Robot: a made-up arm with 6 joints.
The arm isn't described. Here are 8 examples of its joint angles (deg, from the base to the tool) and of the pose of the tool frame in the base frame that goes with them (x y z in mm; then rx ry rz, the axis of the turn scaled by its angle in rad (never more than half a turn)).
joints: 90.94 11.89 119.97 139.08 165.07 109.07
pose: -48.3 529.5 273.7 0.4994 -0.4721 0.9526
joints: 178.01 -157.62 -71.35 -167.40 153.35 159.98
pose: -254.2 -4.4 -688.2 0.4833 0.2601 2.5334
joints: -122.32 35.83 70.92 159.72 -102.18 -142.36
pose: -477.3 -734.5 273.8 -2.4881 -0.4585 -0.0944
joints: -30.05 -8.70 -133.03 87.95 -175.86 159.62
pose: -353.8 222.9 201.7 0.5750 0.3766 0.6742
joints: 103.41 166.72 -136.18 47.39 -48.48 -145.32
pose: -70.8 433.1 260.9 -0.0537 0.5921 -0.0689
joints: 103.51 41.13 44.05 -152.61 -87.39 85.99
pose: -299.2 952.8 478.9 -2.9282 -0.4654 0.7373
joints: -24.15 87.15 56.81 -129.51 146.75 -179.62
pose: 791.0 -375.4 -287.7 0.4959 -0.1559 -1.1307
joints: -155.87 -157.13 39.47 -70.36 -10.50 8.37
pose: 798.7 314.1 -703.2 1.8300 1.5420 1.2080
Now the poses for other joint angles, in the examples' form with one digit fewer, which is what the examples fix.
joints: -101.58 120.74 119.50 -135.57 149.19 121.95
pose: -7 29 -451 -0.425 -1.772 1.919
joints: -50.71 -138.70 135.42 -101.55 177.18 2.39
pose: -222 300 284 3.003 0.673 -0.034
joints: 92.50 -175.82 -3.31 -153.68 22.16 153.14
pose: -6 -16 -1131 -2.021 1.914 0.168
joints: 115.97 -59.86 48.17 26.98 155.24 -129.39
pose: 191 -488 936 -1.727 -1.837 -0.024
